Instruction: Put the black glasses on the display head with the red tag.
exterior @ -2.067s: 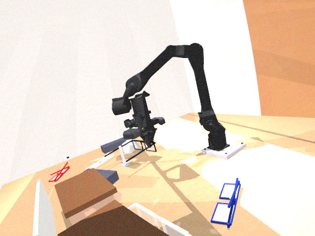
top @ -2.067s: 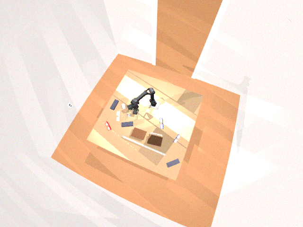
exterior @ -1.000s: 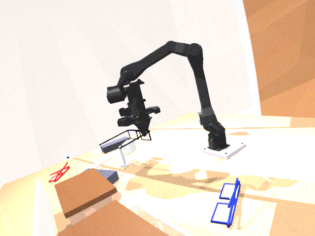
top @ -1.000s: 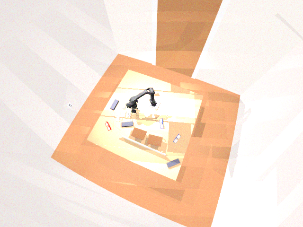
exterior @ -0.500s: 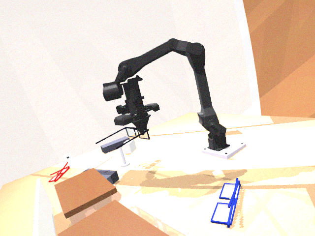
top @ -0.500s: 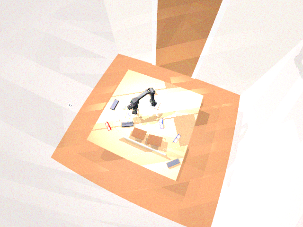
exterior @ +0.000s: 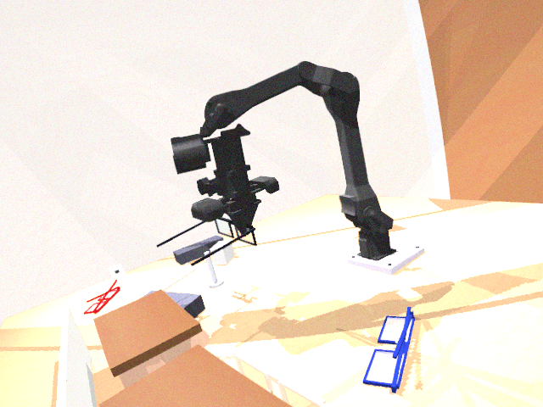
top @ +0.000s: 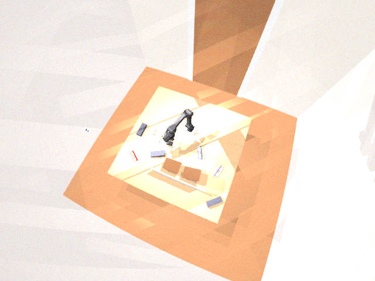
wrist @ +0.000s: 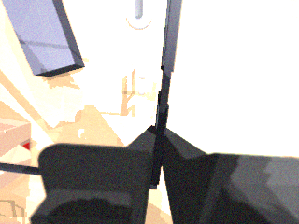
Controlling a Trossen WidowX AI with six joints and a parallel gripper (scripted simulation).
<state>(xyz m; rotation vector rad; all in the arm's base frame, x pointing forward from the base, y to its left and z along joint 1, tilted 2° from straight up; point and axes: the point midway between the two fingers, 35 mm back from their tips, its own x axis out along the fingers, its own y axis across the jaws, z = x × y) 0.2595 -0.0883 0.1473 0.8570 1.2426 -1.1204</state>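
Now: gripper tip 21 cm short of the brown-topped display head, 15 cm to the right of it and 7 cm above it. Round my gripper tip: white stand 6 cm ahead, 13 cm to the right, 11 cm below; then white rail 34 cm ahead, 27 cm to the left, 8 cm below.
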